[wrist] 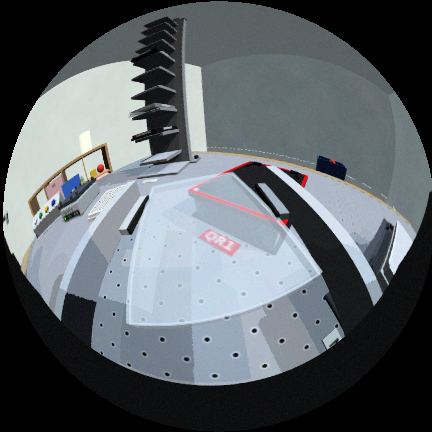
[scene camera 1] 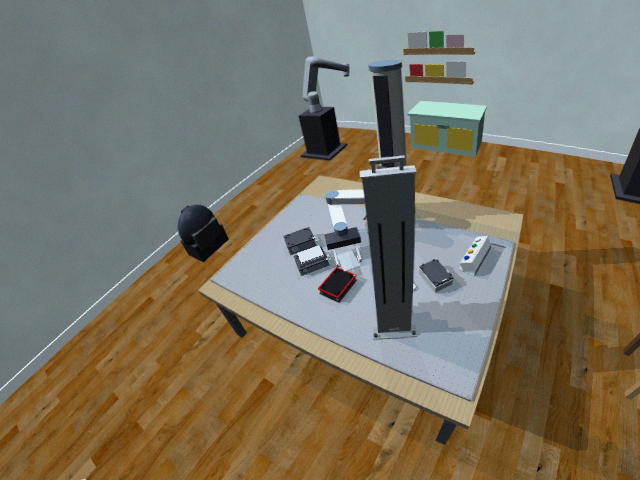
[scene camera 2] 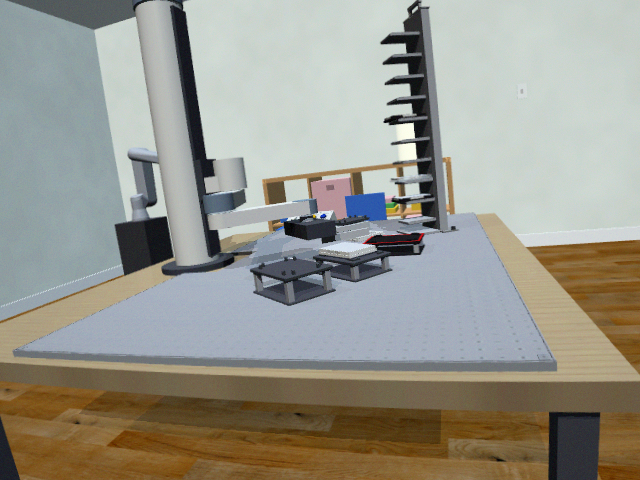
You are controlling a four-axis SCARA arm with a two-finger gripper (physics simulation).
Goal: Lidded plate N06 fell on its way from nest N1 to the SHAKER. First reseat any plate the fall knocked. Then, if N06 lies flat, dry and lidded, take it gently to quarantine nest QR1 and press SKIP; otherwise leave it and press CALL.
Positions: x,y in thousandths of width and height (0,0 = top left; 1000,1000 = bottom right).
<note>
The gripper (scene camera 2: 560,478) carries a clear lid (wrist: 483,575), clear of everything else. Also in view: a black shaker (wrist: 175,471).
The gripper also shows in the wrist view (wrist: 459,418).
</note>
